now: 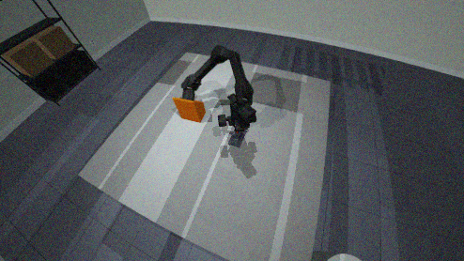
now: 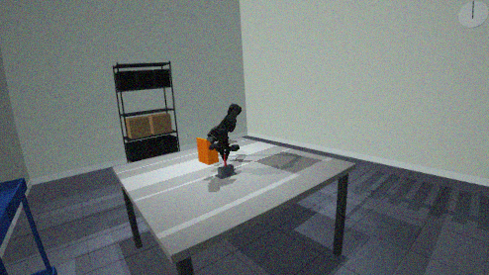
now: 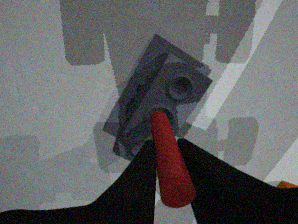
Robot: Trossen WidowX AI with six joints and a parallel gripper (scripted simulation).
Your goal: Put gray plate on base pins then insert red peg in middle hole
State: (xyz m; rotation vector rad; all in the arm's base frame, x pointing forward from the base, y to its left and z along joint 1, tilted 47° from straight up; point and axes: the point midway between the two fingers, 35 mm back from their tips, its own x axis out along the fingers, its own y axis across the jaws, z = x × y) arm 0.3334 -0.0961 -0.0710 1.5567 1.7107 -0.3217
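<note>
My gripper tip is now right at the red peg. Also, from my gripper tip: base 90 mm below; then gray plate 50 mm below.
</note>
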